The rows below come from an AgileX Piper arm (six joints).
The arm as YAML. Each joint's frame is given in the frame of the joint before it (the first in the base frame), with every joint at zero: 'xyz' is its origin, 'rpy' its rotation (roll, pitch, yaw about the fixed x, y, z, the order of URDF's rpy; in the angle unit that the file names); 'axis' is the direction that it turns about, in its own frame. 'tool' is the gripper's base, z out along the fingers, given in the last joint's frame.
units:
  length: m
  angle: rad
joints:
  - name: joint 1
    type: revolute
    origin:
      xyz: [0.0, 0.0, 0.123]
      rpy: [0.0, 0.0, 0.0]
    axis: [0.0, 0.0, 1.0]
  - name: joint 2
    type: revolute
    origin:
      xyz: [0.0, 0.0, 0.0]
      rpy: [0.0, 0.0, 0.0]
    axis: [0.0, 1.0, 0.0]
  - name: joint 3
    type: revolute
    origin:
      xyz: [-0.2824, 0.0, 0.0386]
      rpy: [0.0, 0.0, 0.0]
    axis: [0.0, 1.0, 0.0]
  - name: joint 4
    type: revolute
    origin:
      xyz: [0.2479, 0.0, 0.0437]
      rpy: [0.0, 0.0, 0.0]
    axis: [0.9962, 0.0, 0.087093]
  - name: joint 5
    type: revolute
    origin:
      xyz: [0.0, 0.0, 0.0]
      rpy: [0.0, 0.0, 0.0]
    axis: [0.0, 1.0, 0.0]
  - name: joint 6
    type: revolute
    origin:
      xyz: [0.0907, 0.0, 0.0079]
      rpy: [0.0, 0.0, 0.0]
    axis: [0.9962, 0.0, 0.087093]
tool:
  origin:
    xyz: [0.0, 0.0, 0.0]
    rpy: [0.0, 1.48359, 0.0]
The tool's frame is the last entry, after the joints.
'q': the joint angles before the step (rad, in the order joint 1, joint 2, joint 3, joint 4, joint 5, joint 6). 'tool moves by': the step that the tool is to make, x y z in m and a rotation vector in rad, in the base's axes. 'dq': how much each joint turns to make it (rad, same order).
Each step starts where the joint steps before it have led.
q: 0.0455 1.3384 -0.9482 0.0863 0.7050 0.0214
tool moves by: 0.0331 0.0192 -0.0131 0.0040 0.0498 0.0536
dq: 0.0572 0.1457 -0.0973 0.0072 0.0009 0.0016
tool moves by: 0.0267 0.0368 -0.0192 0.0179 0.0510 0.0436
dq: 0.1031 0.1409 -0.0891 -0.0080 -0.0082 0.0702
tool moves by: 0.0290 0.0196 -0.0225 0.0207 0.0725 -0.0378
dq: 0.0358 0.1492 -0.1113 -0.0002 0.0237 0.0836
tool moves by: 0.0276 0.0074 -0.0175 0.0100 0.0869 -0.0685
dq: 0.0007 0.1342 -0.1348 -0.0021 0.0782 0.0817
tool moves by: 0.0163 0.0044 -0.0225 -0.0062 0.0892 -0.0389
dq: 0.0001 0.1066 -0.0852 0.0000 0.0641 0.0457
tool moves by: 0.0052 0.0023 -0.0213 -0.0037 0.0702 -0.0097
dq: 0.0000 0.0664 -0.0270 0.0120 0.0293 0.0066
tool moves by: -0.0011 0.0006 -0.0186 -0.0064 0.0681 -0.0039
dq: 0.0000 0.0438 0.0002 0.0102 0.0237 0.0008
